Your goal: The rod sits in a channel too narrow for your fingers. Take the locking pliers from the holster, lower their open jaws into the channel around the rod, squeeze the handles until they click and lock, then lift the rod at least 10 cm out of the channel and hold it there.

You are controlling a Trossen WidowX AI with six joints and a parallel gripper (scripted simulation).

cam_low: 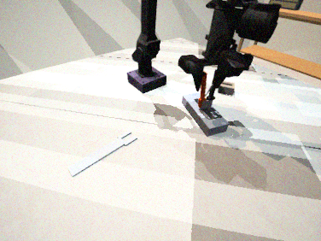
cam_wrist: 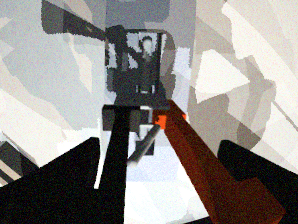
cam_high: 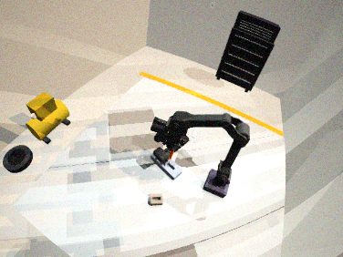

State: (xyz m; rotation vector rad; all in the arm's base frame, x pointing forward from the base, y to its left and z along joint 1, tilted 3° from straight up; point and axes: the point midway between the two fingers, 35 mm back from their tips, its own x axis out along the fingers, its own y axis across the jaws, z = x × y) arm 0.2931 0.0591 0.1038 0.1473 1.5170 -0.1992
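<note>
The grey channel block lies 9 cm below my gripper tip. From my gripper tip the other things lie so: box-shaped holster (20 cm to the left, 9 cm below, 7 cm behind).
</note>
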